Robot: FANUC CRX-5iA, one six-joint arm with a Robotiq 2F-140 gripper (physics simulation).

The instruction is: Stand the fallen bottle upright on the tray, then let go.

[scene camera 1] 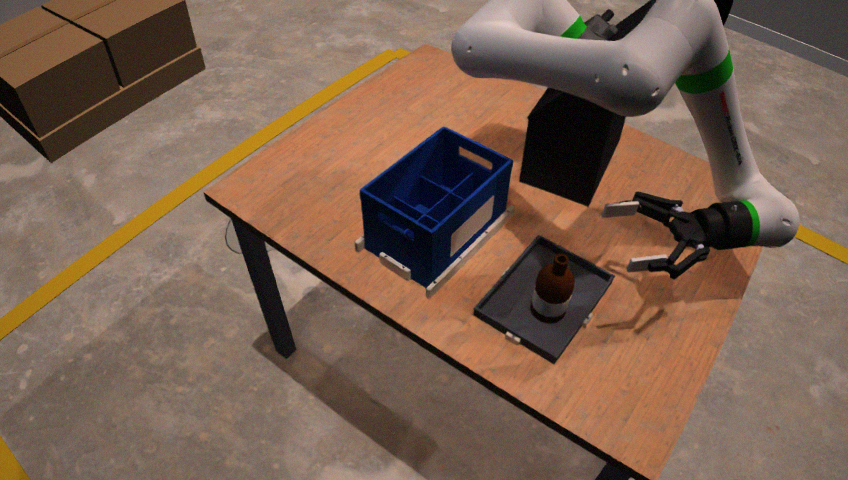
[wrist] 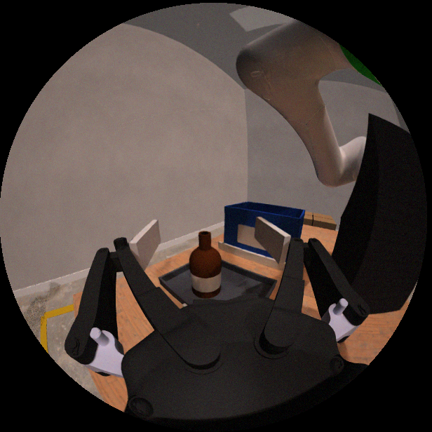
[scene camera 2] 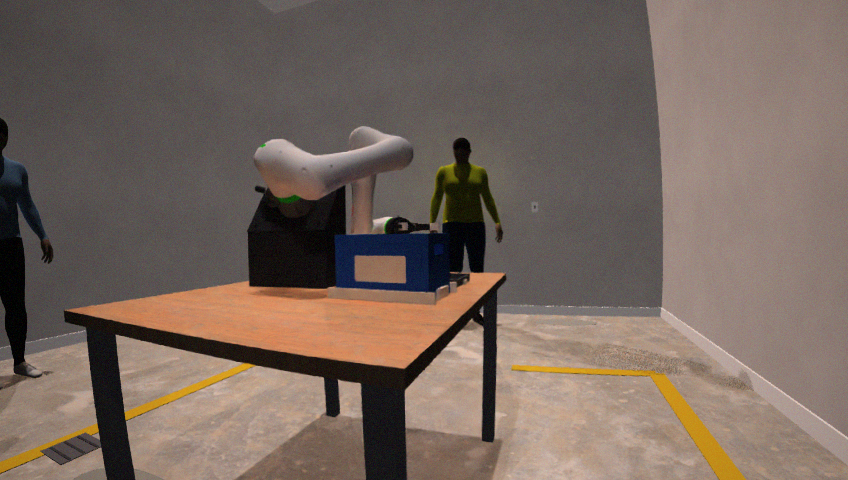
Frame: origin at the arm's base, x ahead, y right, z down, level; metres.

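Seen in the pictures: gripper, fingertip midpoint: (scene camera 1: 616, 237) (scene camera 2: 423, 226); arm's base at its link origin: (scene camera 2: 299, 201).
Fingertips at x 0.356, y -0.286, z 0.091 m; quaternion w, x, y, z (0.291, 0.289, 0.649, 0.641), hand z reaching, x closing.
Offsets run from my fingertips to a thing's top centre. Level surfaces: height alone.
The brown bottle @[dz +0.043, dx +0.075, dy +0.065 m] (scene camera 1: 553, 288) (wrist: 205, 262) with a pale label stands upright on the dark grey tray @[dz +0.177, dx +0.054, dy +0.084 m] (scene camera 1: 511, 297) (scene camera 2: 459, 277) (wrist: 240, 284), its neck pointing up. It does not show in scene camera 2, where the crate covers most of the tray. My gripper (scene camera 1: 634, 236) (scene camera 2: 419, 227) (wrist: 207, 229) is wide open and empty. It is held level above the table, off to the right of the tray in scene camera 1, with its fingertips pointing towards the bottle's side and clear of it. In the wrist view the bottle stands beyond the fingers, touching neither.
A blue divided crate @[dz +0.028, dx +0.056, dy +0.374 m] (scene camera 1: 410, 255) (scene camera 2: 440, 267) (wrist: 231, 225) stands within pale strips on the table @[dz +0.203 m] (scene camera 1: 333, 148) (scene camera 2: 238, 315), to the left of the tray in scene camera 1. A black pedestal (scene camera 1: 568, 148) (scene camera 2: 291, 255) (wrist: 380, 225) stands behind the tray. Small pale blocks sit at the tray's edges.
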